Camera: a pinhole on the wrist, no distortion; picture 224 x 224 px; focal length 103.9 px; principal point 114.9 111.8 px. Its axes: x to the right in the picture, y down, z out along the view. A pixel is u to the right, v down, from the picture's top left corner.
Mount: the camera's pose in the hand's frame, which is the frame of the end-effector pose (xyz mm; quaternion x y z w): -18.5 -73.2 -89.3 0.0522 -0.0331 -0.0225 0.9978
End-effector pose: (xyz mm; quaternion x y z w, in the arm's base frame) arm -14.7 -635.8 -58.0 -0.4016 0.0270 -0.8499 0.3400
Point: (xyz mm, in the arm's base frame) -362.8 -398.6 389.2
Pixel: outside the picture
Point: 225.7 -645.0 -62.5
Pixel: 79 217
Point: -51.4 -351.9 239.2
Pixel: 143 46
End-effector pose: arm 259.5 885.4 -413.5 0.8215 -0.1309 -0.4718 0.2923
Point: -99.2 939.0 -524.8
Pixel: 94 107
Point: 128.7 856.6 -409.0
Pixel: 100 169
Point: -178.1 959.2 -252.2
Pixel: 24 141
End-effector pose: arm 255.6 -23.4 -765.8 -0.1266 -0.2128 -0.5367 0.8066
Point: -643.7 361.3 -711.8
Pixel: 25 11
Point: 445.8 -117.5 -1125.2
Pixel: behind the camera
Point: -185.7 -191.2 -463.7
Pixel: 165 23
